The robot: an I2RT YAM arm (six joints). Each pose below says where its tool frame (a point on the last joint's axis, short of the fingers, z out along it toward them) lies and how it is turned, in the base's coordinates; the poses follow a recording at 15 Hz.
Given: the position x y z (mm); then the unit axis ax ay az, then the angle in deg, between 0 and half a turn.
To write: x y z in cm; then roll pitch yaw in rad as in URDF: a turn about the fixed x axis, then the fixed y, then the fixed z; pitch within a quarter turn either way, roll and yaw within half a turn. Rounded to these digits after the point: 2 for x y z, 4 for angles.
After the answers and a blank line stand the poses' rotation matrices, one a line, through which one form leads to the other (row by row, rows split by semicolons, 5 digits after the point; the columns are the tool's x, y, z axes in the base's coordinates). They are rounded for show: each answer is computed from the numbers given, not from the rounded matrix.
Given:
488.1 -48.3 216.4 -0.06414 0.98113 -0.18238 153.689
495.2 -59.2 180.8 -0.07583 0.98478 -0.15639 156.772
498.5 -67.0 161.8 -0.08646 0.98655 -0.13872 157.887
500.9 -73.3 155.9 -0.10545 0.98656 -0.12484 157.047
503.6 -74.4 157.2 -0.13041 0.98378 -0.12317 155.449
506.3 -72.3 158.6 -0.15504 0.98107 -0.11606 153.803
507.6 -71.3 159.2 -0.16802 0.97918 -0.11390 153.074
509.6 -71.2 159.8 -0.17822 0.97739 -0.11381 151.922
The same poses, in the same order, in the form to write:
48.81 -4.83 21.64 -2.7260 0.4254 -2.9200
49.52 -5.92 18.08 -2.7844 0.3743 -2.9195
49.85 -6.70 16.18 -2.8201 0.3557 -2.9085
50.09 -7.33 15.59 -2.8394 0.3677 -2.8720
50.36 -7.44 15.72 -2.8280 0.3877 -2.8160
50.63 -7.23 15.86 -2.8262 0.4104 -2.7619
50.76 -7.13 15.92 -2.8219 0.4194 -2.7331
50.96 -7.12 15.98 -2.8122 0.4355 -2.7074

-0.88860 -0.03850 0.45706; -0.20018 0.92912 -0.31091; -0.41270 -0.36777 -0.83332
-0.90791 -0.08162 0.41115; -0.20498 0.94203 -0.26563; -0.36563 -0.32544 -0.87201
-0.91204 -0.11210 0.39448; -0.21654 0.94853 -0.23110; -0.34827 -0.29619 -0.88937
-0.89947 -0.15114 0.41002; -0.24851 0.94871 -0.19545; -0.35945 -0.27769 -0.89089
-0.87712 -0.19381 0.43944; -0.29617 0.93855 -0.17720; -0.37809 -0.28557 -0.88062
-0.85168 -0.23735 0.46724; -0.33982 0.92884 -0.14759; -0.39896 -0.28447 -0.87173
-0.83819 -0.25963 0.47961; -0.36279 0.92206 -0.13488; -0.40721 -0.28705 -0.86705
-0.82252 -0.27431 0.49821; -0.38145 0.91583 -0.12550; -0.42185 -0.29326 -0.85793

